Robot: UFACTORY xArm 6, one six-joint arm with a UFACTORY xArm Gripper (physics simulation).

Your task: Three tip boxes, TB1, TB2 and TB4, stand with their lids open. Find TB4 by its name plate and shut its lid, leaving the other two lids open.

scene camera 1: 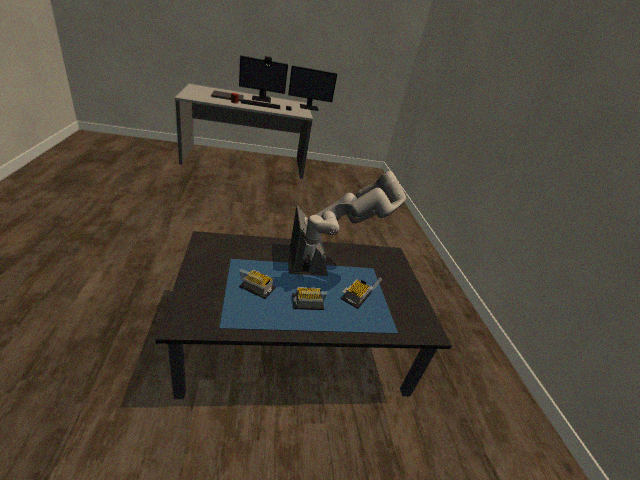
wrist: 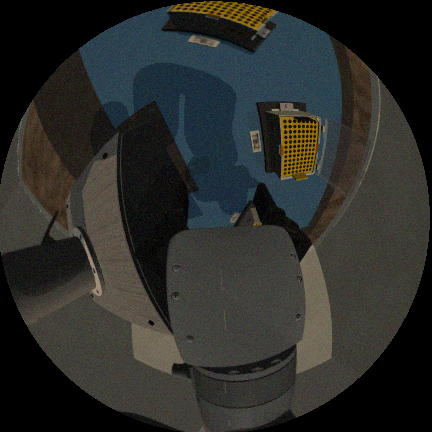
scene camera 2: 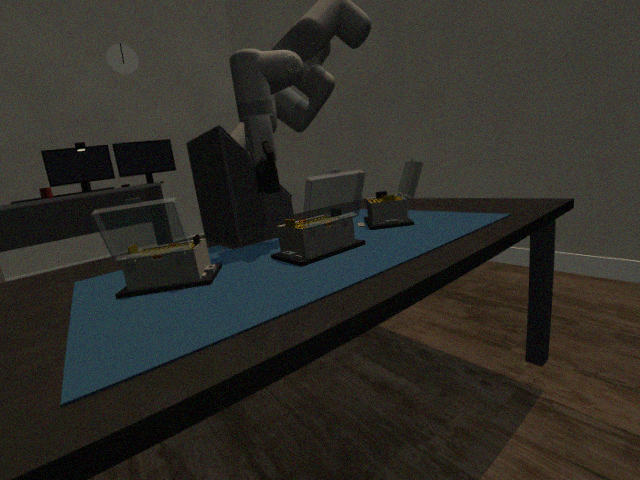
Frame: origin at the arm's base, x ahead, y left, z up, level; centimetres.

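Seen in the pictures: gripper, fingertip midpoint: [scene camera 1: 307,265] [wrist: 222,190] [scene camera 2: 268,192]; arm's base at its link origin: [wrist: 86,261] [scene camera 2: 229,163].
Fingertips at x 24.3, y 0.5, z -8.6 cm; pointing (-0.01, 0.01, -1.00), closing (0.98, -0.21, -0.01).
Pixels of each thing's middle, then the offset from my fingertips to it. "spot": a spot on its surface instead. Level surfaces: height alone.
- left box at a spot on its surface: [scene camera 2: 165,271] spot: dy -25.3, dx +12.3, dz -9.0 cm
- raised lid at a spot on its surface: [scene camera 2: 410,178] spot: dy +35.6, dx +8.9, dz -1.7 cm
- blue mat at its surface level: dz -12.1 cm
- dark table at its surface level: dz -12.4 cm
The middle box, TB2 [scene camera 1: 309,299] [scene camera 2: 316,240] [wrist: 300,147], has its name plate [wrist: 255,141] legible in the wrist view; its lid is open. The left box [scene camera 1: 257,284] [scene camera 2: 165,271] has its clear lid [scene camera 2: 139,224] raised; by elimination it is TB4, its plate unreadable here. The right box, TB1 [scene camera 1: 358,292] [scene camera 2: 387,212] [wrist: 220,15], also has a raised lid [scene camera 2: 410,178]. My gripper [scene camera 1: 307,265] [scene camera 2: 268,189] [wrist: 222,190] is open and empty, behind the boxes beside the pedestal. One finger merges with dark surfaces in the wrist view.
The tall dark pedestal [scene camera 1: 297,242] [scene camera 2: 214,191] stands close beside my gripper. The blue mat [scene camera 1: 258,317] [scene camera 2: 129,330] [wrist: 280,60] lies under the boxes on the dark table [scene camera 1: 191,320]. A desk [scene camera 1: 201,93] with monitors stands behind.
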